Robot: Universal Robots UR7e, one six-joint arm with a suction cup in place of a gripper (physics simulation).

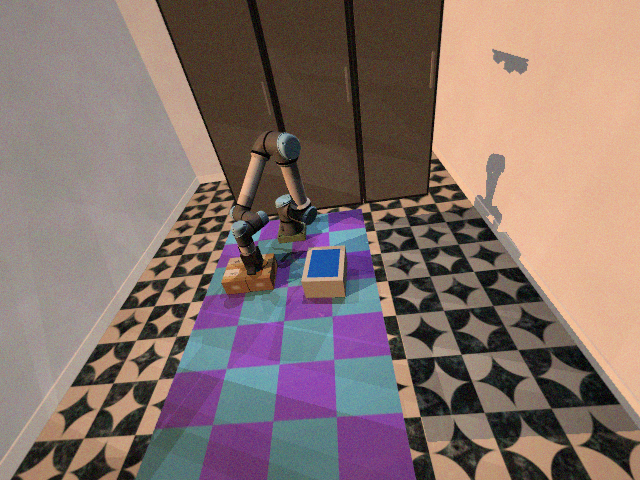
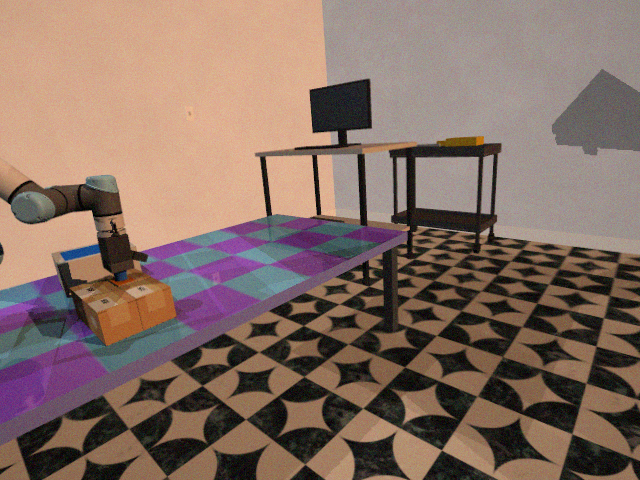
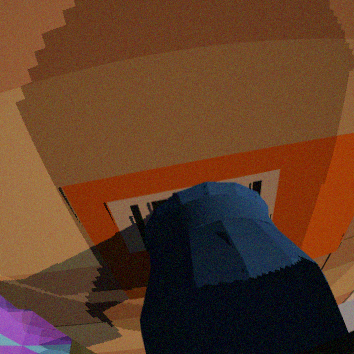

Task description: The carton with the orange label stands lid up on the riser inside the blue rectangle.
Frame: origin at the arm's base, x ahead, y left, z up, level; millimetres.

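Where they show: end effector, tool point: (image 1: 257,271) (image 2: 122,283) (image 3: 198,206); arm's base, origin of the base link: (image 1: 292,228).
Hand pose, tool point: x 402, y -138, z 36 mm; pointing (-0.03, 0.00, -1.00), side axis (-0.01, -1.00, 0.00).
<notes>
Each offset is from my tool point to the centre of the thing. Level surfaces: height alone.
The carton with the orange label @[34 mm down, 20 mm ahead, 13 mm left] (image 1: 264,280) (image 2: 129,282) (image 3: 175,115) stands lid up on the table, one of a tight block of cartons. Its orange label faces up, partly hidden by the cup. My suction gripper (image 1: 251,272) (image 2: 120,279) (image 3: 210,190) points down, with its blue cup touching the label; it is shut on this carton. The carton is level with its neighbours. The pale riser @[23 mm down, 22 mm ahead, 363 mm left] (image 1: 324,289) (image 2: 95,262) stands beside the block, apart from it. The blue rectangle @[37 mm up, 22 mm ahead, 363 mm left] (image 1: 324,262) (image 2: 81,253) lies on the riser's top.
Other cartons with white labels @[36 mm down, 23 mm ahead, 118 mm right] (image 1: 233,272) (image 2: 141,289) stand against the labelled carton. The checkered table @[83 mm down] (image 1: 305,382) (image 2: 232,253) carries the block and the riser. A desk with a monitor (image 2: 341,105) and a dark cart (image 2: 444,150) stand beyond the table.
</notes>
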